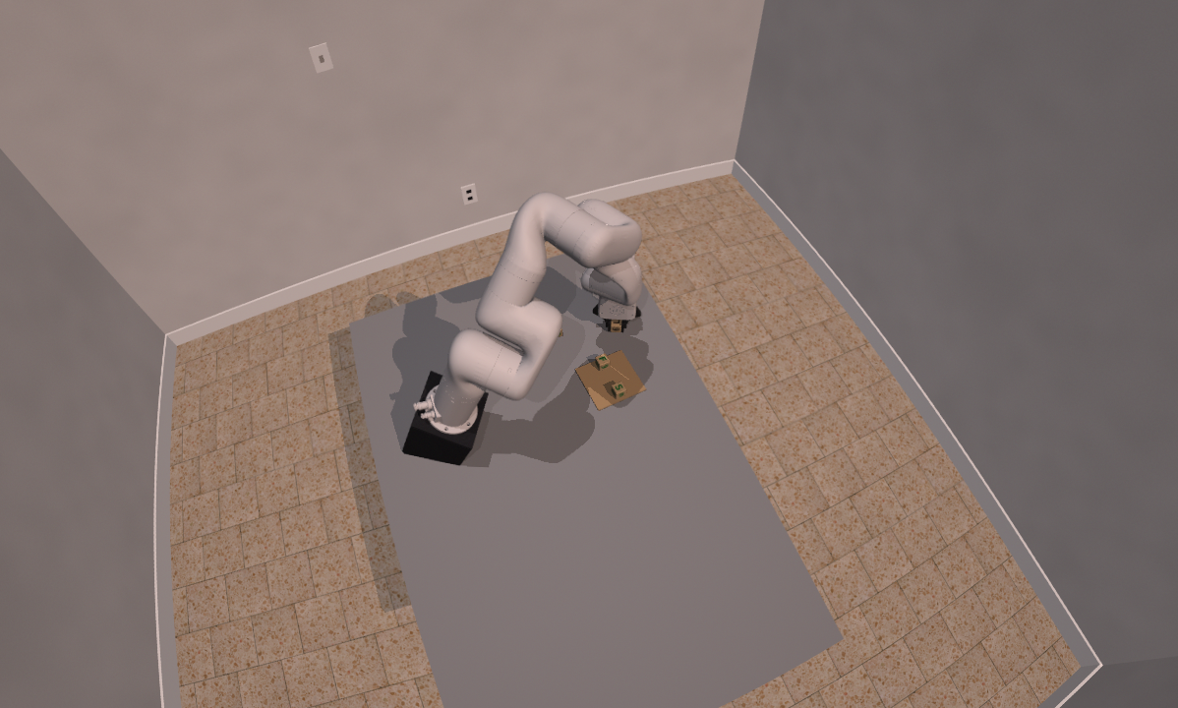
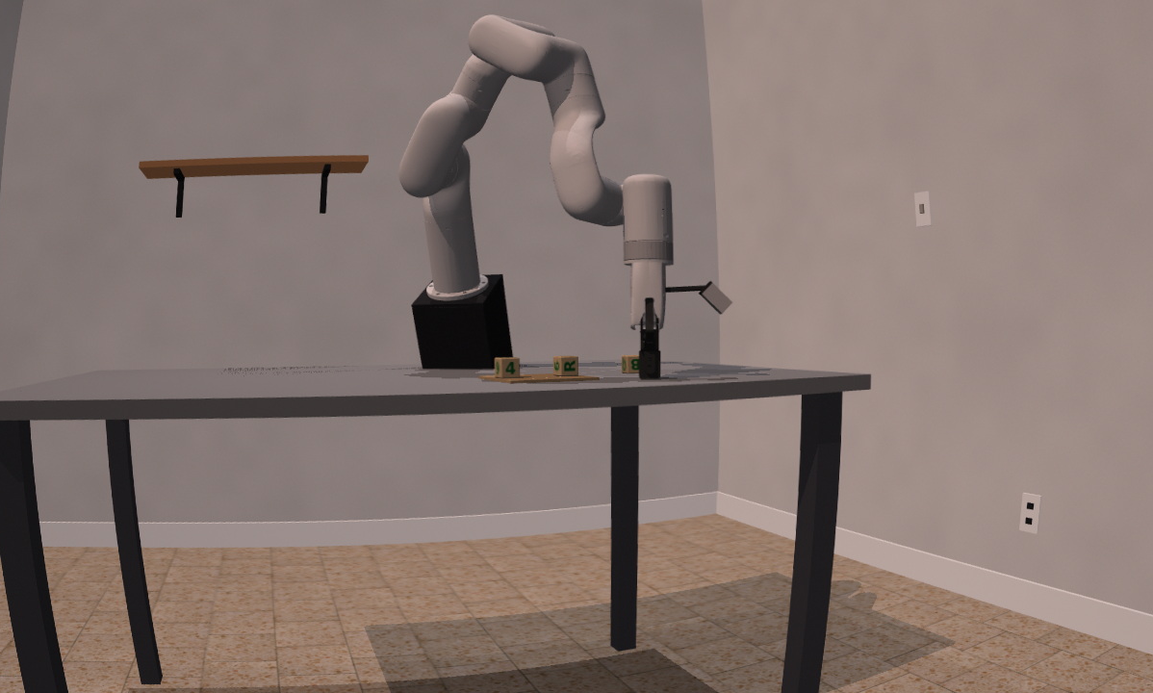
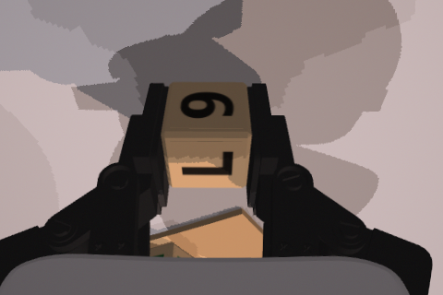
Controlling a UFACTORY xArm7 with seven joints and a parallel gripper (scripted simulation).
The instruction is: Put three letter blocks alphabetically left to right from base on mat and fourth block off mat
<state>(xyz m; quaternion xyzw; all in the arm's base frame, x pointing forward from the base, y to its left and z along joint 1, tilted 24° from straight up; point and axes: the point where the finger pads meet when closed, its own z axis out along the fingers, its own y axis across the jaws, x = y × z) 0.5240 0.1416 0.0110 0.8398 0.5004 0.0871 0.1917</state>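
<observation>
The mat lies 140 mm to the right of my hand, 90 mm behind it and 20 mm below it. Also, from my hand: wooden block (10 mm below).
</observation>
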